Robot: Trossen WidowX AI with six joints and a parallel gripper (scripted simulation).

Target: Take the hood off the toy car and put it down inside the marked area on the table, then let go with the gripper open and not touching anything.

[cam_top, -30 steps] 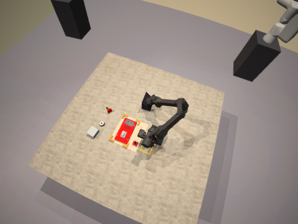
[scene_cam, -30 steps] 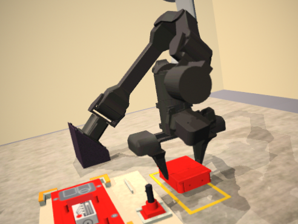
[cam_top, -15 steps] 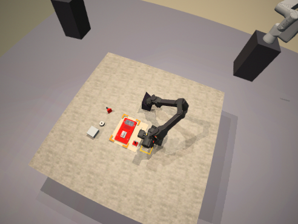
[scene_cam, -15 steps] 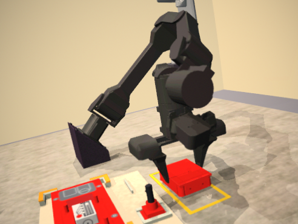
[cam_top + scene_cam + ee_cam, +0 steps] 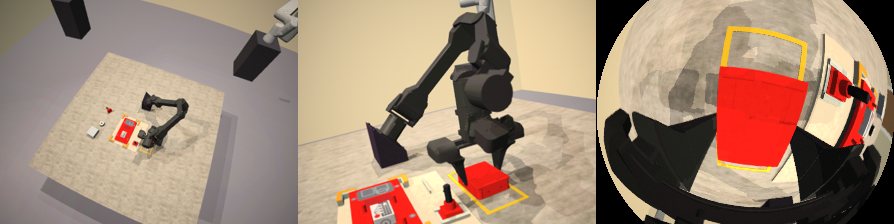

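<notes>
The red hood is right at my gripper tip.
</notes>
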